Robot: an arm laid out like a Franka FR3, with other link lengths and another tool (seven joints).
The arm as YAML. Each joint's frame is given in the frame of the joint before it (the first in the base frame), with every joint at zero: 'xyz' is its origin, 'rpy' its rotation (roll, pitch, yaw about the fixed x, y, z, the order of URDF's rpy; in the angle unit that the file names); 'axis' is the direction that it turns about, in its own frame. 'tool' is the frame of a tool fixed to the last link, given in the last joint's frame.
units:
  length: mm
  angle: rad
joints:
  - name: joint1
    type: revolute
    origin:
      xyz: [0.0, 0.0, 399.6]
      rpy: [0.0, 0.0, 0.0]
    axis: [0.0, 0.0, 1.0]
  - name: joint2
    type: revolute
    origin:
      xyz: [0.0, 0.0, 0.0]
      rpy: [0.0, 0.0, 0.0]
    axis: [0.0, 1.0, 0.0]
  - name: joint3
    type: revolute
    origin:
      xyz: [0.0, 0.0, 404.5]
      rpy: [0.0, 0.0, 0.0]
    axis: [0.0, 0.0, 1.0]
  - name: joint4
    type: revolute
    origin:
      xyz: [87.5, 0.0, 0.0]
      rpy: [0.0, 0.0, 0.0]
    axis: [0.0, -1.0, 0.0]
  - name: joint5
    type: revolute
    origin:
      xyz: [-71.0, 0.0, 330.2]
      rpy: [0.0, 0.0, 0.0]
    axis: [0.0, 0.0, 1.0]
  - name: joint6
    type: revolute
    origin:
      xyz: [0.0, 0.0, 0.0]
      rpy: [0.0, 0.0, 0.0]
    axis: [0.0, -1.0, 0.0]
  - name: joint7
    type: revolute
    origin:
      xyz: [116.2, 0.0, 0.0]
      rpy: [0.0, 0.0, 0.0]
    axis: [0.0, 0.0, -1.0]
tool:
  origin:
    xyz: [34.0, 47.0, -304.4]
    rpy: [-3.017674, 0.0, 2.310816]
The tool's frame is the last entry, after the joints.
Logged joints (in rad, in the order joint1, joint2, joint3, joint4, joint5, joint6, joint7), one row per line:
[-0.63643 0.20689 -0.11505 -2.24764 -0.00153 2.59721 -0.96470]
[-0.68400 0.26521 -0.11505 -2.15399 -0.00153 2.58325 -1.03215]
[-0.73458 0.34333 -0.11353 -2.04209 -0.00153 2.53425 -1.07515]
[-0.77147 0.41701 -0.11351 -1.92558 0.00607 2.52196 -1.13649]
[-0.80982 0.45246 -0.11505 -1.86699 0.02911 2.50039 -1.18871]
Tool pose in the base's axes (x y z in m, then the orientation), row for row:
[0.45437 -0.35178 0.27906 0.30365 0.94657 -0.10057 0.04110]
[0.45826 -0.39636 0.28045 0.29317 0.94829 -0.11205 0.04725]
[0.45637 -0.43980 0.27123 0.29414 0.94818 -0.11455 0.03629]
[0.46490 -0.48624 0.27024 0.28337 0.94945 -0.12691 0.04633]
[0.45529 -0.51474 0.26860 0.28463 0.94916 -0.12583 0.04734]
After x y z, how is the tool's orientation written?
As a quaternion, x y z w.
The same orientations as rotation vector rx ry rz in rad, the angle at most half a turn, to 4 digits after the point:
[0.9298 2.8984 -0.3079]
[0.8943 2.8927 -0.3418]
[0.9033 2.9119 -0.3518]
[0.8649 2.8979 -0.3874]
[0.8682 2.8952 -0.3838]

